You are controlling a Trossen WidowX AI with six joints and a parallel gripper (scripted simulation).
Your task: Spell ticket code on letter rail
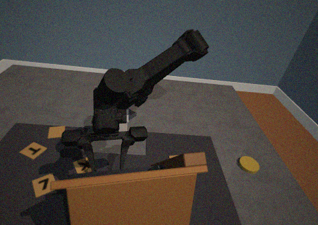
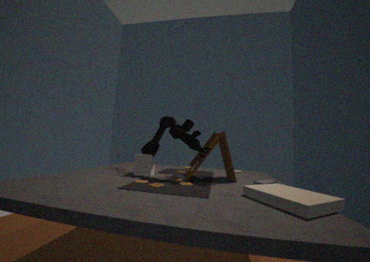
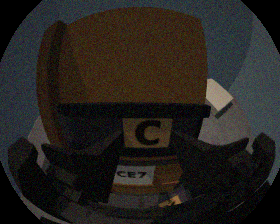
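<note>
The ticket lies 80 mm below my gripper tip, 50 mm behind it and 10 mm to the left of it. From my gripper tip the other things lie so: dark mat (170 mm behind, 160 mm below, 20 mm to the right); tile (300 mm behind, 240 mm to the right, 160 mm below); long white slab (360 mm to the right, 350 mm ahead, 140 mm below).
</note>
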